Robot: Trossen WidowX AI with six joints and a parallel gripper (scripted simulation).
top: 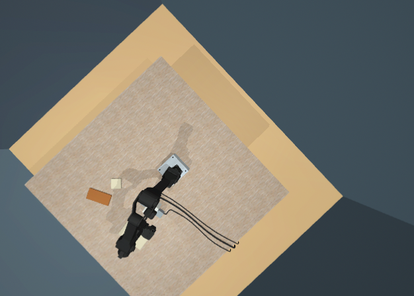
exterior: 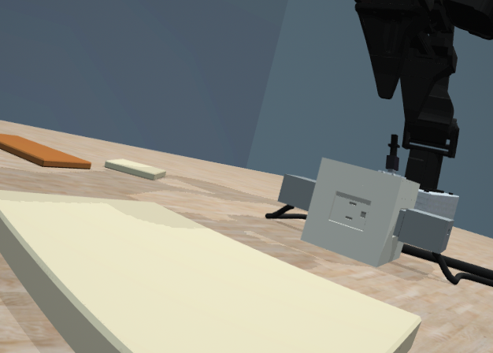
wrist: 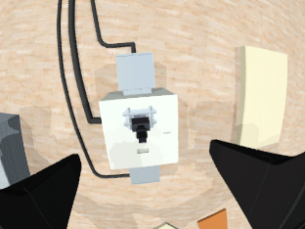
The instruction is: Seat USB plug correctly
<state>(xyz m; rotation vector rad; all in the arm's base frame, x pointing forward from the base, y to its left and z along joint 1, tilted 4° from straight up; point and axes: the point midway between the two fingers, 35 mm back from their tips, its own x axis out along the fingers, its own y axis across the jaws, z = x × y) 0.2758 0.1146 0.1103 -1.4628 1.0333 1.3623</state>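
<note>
My gripper tip is now 4 cm above the dark USB plug. From my gripper tip the other things lie so: large cream slab 23 cm ahead, 13 cm below, 7 cm to the left; then orange slab 29 cm to the right, 27 cm ahead, 13 cm below; then small cream tile 29 cm to the right, 13 cm below, 12 cm ahead.
</note>
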